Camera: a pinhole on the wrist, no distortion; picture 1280 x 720 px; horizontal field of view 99.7 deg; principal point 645.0 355.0 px. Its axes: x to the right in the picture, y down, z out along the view. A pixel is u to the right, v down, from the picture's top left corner.
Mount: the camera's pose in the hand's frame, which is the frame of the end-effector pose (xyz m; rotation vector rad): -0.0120 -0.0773 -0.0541 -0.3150 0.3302 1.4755
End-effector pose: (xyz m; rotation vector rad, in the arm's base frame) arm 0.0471 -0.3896 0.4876 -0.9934 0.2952 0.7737
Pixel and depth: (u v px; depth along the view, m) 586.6 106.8 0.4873
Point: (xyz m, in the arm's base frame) 0.1155 0.0730 0.5520
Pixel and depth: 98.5 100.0 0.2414
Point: 0.2292 -0.1918 0.7142
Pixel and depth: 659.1 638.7 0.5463
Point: -0.3263 -0.0946 0.7663
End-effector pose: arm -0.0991 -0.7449 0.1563 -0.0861 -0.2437 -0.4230
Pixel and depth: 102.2 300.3 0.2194
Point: -0.2292 -0.8881 0.3907
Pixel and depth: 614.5 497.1 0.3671
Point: -0.2265 -0.6133 0.4092
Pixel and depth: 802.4 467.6 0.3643
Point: -0.1422 -0.5290 0.3610
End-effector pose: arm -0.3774 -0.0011 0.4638 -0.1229 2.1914 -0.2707
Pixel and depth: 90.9 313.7 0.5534
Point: 0.1644 -0.4687 0.1579
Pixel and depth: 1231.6 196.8 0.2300
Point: -0.3759 0.2079 0.3142
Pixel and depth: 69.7 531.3 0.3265
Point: 0.0089 -0.2819 0.4090
